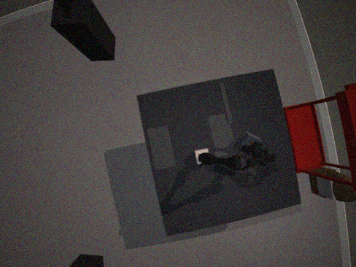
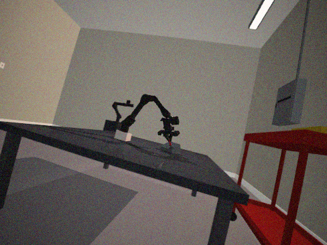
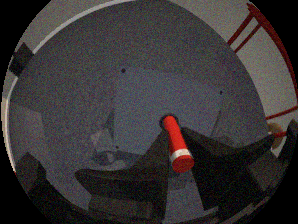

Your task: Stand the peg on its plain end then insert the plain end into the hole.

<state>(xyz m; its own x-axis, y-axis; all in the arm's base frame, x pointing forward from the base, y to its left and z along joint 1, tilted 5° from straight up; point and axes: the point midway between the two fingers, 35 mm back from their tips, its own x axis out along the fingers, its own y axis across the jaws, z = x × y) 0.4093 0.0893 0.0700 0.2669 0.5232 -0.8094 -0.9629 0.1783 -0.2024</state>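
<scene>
The sloped grey panel lies 50 mm below my gripper tip, 20 mm to the left of it and 10 mm ahead of it. Also, from my gripper tip: red peg 10 mm to the right, 10 mm above.
</scene>
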